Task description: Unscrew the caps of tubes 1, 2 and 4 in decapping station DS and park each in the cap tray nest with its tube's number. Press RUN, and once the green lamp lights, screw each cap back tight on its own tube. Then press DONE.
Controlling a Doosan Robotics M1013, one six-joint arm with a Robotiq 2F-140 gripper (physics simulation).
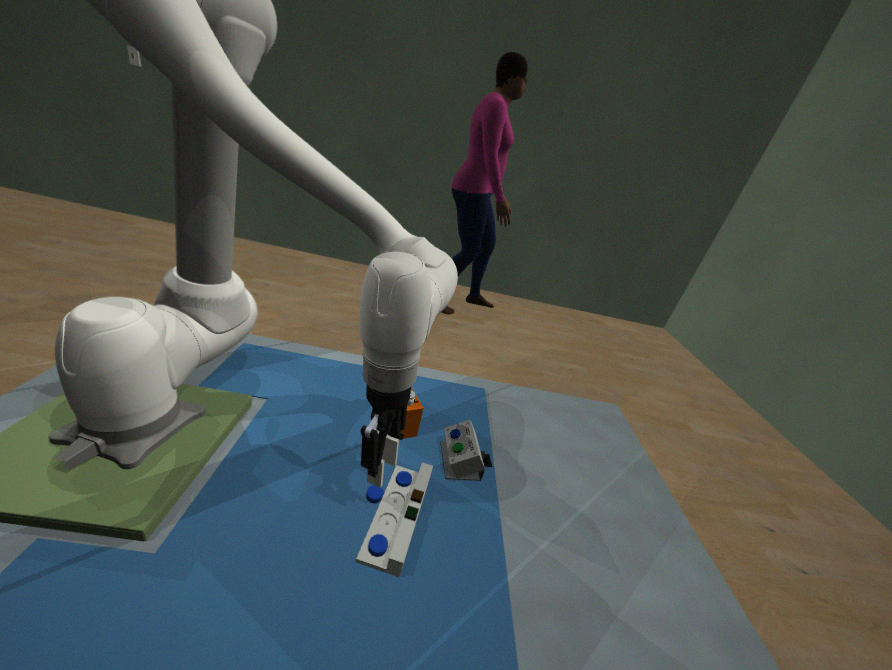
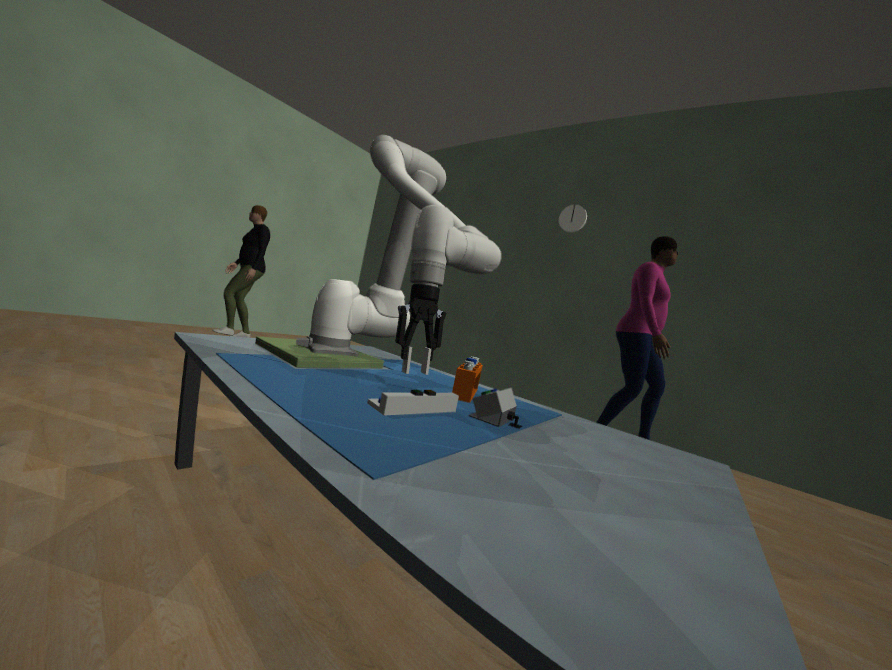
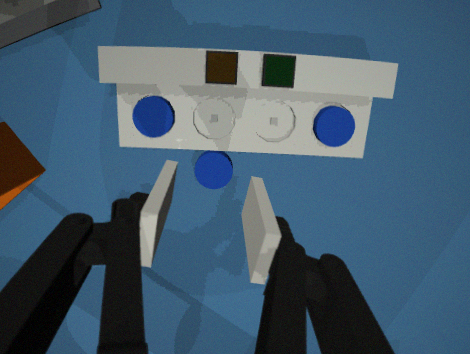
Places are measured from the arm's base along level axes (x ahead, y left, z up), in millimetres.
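Where they show: gripper, between the fingertips: (image 1: 382, 472) (image 2: 414, 373) (image 3: 210, 189); arm's base, origin of its link: (image 1: 135, 424) (image 2: 328, 349).
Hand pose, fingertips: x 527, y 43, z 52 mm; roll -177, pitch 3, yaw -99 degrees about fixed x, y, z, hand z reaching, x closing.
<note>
Each offset is from my fingertips to the top centre of the thing.
The white cap tray {52 mm ahead, 22 mm right, 24 mm down} (image 1: 425, 479) (image 2: 421, 403) (image 3: 325, 75) has four nests. A blue cap {38 mm ahead, 54 mm left, 58 mm down} (image 1: 403, 478) (image 3: 153, 116) and another blue cap {40 mm ahead, 100 mm right, 58 mm down} (image 1: 377, 544) (image 3: 334, 126) sit in its end nests; both middle nests are empty. A third blue cap {7 mm back, 2 mm left, 64 mm down} (image 1: 374, 494) (image 3: 214, 170) lies outside, on the mat beside the tray. The amber lamp {80 mm ahead, 2 mm right, 24 mm down} (image 1: 417, 495) (image 3: 222, 67) and green lamp {81 mm ahead, 42 mm right, 24 mm down} (image 1: 411, 512) (image 3: 279, 70) look dark. The orange station {67 mm back, 272 mm left, 25 mm up} (image 1: 412, 419) (image 2: 467, 382) (image 3: 17, 165) is partly hidden; its tube numbers cannot be read. My gripper (image 1: 382, 465) (image 2: 416, 372) (image 3: 210, 189) is partly open and empty, above the loose cap.
A grey button box {148 mm ahead, 172 mm left, 6 mm up} (image 1: 468, 465) (image 2: 496, 406) (image 3: 50, 20) with a blue button {119 mm ahead, 186 mm left, 3 mm down} (image 1: 455, 433) and a green button {135 mm ahead, 144 mm left, 3 mm down} (image 1: 457, 447) stands beyond the tray, near the station. The arm's base stands on a green board (image 1: 173, 479) (image 2: 338, 359). Two people stand beyond the table.
</note>
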